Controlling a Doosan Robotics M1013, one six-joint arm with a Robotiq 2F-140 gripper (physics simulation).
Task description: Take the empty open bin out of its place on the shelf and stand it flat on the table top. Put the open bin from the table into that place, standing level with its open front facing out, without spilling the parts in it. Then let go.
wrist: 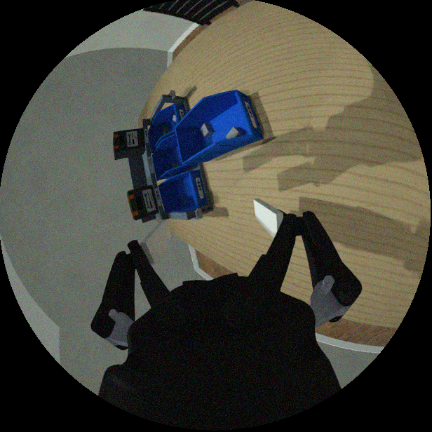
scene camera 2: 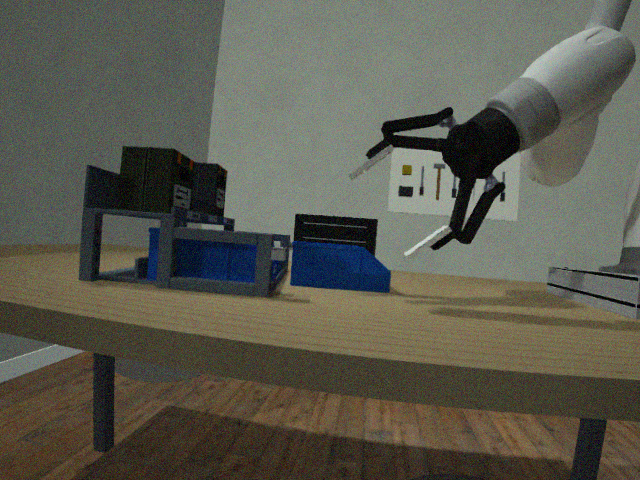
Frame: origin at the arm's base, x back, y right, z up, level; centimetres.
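Seen in the pictures: gripper, between the fingertips: (scene camera 2: 378, 217).
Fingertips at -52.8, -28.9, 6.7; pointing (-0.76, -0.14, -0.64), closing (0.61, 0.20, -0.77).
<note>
Offsets run from my fingertips to a thing's middle, as dx, dy, dz. "spot": to the spot under its first point. Level surfaces: height alone.
My gripper (scene camera 2: 378, 215) (wrist: 210, 218) is open and empty, tilted, high above the table {dz -12.0} (scene camera 2: 361, 330) (wrist: 310, 75) and in front of the shelf. The grey shelf {spot: -26.5, -11.0, -7.9} (scene camera 2: 165, 258) (wrist: 182, 215) holds three blue open bins in its lower row. The bin at the end nearest scene camera 2 (scene camera 2: 214, 260) (wrist: 184, 192) looks empty and sits level. The blue open bin on the table {spot: -7.9, +9.1, -8.1} (scene camera 2: 336, 266) (wrist: 220, 115) stands flat and turned at an angle before the shelf's other bins, with light grey parts (wrist: 233, 133) in it. Its back end hides part of the middle bin.
Two dark boxes {-33.8, -5.4, +3.0} (scene camera 2: 155, 178) (wrist: 145, 200) with orange marks stand on the shelf's upper level. A black slatted unit (scene camera 2: 336, 227) (wrist: 195, 7) is in the background behind the table bin. The grey robot base plate (scene camera 2: 594, 289) is at the right.
</note>
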